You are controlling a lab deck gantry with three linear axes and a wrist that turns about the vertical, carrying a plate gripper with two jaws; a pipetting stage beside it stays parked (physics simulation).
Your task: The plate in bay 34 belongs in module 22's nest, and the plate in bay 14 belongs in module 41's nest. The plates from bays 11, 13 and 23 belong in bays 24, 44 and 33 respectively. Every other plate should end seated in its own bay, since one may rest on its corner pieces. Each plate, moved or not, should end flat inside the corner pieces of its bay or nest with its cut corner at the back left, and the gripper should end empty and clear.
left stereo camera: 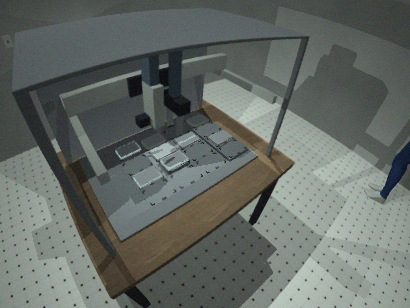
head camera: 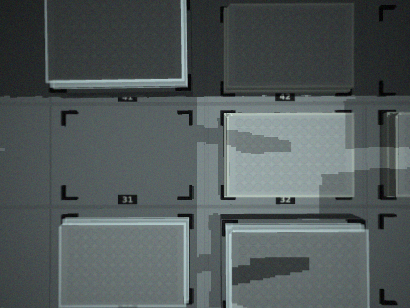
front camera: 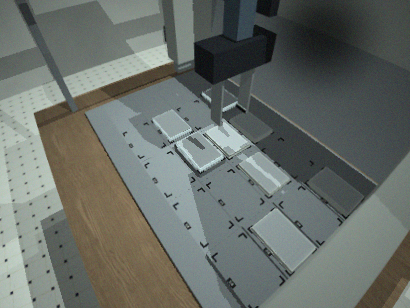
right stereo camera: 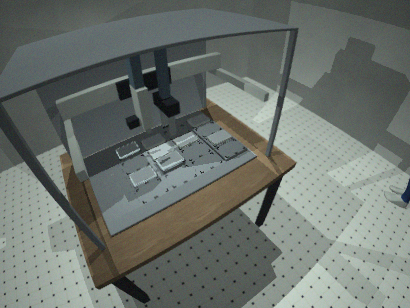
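Where they show: gripper, between the fingertips: [left stereo camera: 174,130] [front camera: 229,115] [right stereo camera: 169,130]; robot's base, origin of its link: [left stereo camera: 152,204] [front camera: 124,134] [right stereo camera: 144,202].
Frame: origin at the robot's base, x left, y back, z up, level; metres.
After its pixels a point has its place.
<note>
My gripper [front camera: 230,116] @(x 0.212, y -0.276, z 0.160 m) [left stereo camera: 179,131] @(x 0.212, y -0.276, z 0.160 m) [right stereo camera: 169,131] @(x 0.212, y -0.276, z 0.160 m) hangs above the deck, jaws apart, no plate between them. In the head view, plates lie in module 41's nest [head camera: 117,42] @(x 0.358, y -0.067, z 0.033 m), bay 42 [head camera: 289,47] @(x 0.362, y -0.227, z 0.014 m), bay 32 [head camera: 295,175] @(x 0.237, y -0.233, z 0.014 m), bay 21 [head camera: 122,265] @(x 0.150, y -0.064, z 0.014 m) and module 22's nest [head camera: 320,285] @(x 0.141, y -0.247, z 0.033 m); part of the bay 33 plate [head camera: 404,145] @(x 0.266, y -0.338, z 0.014 m) shows at right. The bay 32 plate looks flat, its cut corner back left. Bay 31 holds none. The front view also shows plates in bay 33 [front camera: 260,175] @(x 0.239, y -0.397, z 0.014 m), bay 24 [front camera: 283,240] @(x 0.145, y -0.561, z 0.029 m) and bay 44 [front camera: 335,191] @(x 0.354, y -0.560, z 0.029 m). Shadow hides several cut corners.
The parked pipetting stage [front camera: 180,40] [left stereo camera: 154,102] [right stereo camera: 142,107] stands beside my gripper. A wooden table edge [front camera: 95,215] @(x -0.183, y -0.226, z -0.010 m) [left stereo camera: 200,235] @(x -0.242, y -0.080, z -0.010 m) [right stereo camera: 195,220] @(x -0.206, y -0.150, z -0.010 m) borders the deck. Enclosure posts [left stereo camera: 287,95] @(x -0.105, y -0.703, z 0.394 m) [right stereo camera: 283,90] @(x -0.113, y -0.705, z 0.406 m) rise at the table's corners. A person's blue-clad leg [left stereo camera: 397,167] shows at far right.
</note>
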